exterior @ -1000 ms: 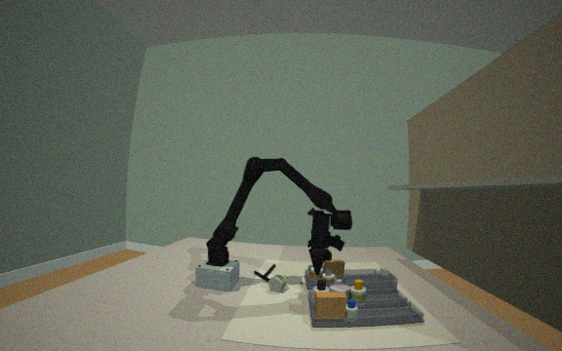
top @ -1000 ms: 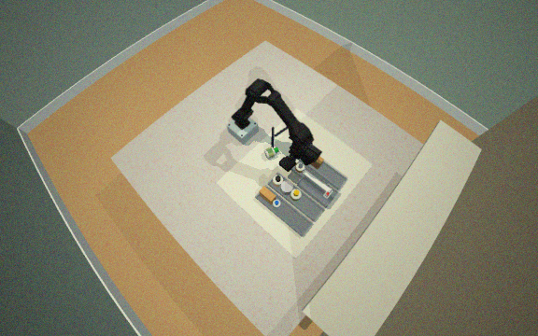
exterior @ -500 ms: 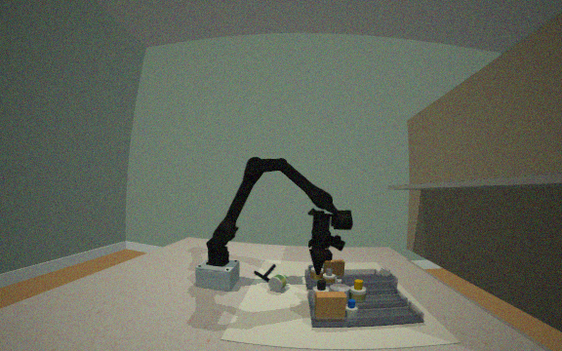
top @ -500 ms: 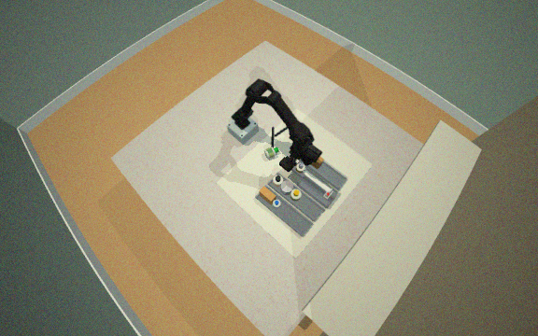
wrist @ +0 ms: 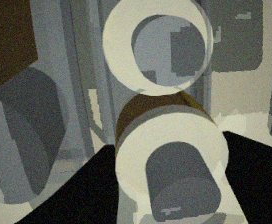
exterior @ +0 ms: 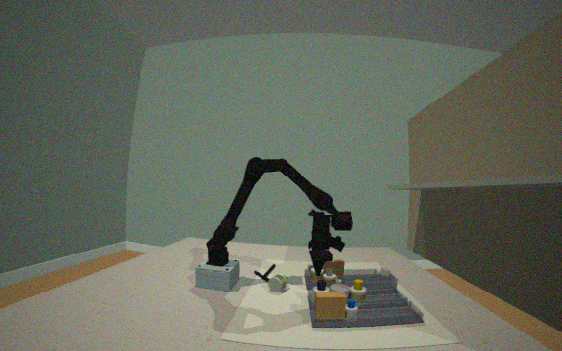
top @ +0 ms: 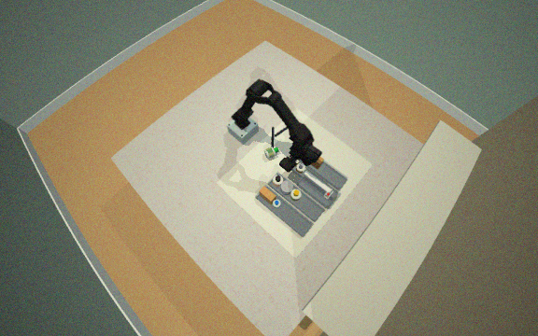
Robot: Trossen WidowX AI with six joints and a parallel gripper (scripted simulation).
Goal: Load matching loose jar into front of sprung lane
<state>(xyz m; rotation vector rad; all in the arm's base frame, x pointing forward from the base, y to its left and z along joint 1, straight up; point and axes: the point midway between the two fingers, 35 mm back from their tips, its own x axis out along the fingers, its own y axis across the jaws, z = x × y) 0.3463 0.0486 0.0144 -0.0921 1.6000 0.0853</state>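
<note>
My gripper tip is now 120 mm past the green-banded jar, 30 mm to the left of it and 30 mm above it. Round my gripper tip: shelf: 500 mm ahead, 320 mm above, 20 mm to the left; then grey lane rack: 150 mm ahead, 30 mm below, 10 mm to the right.
</note>
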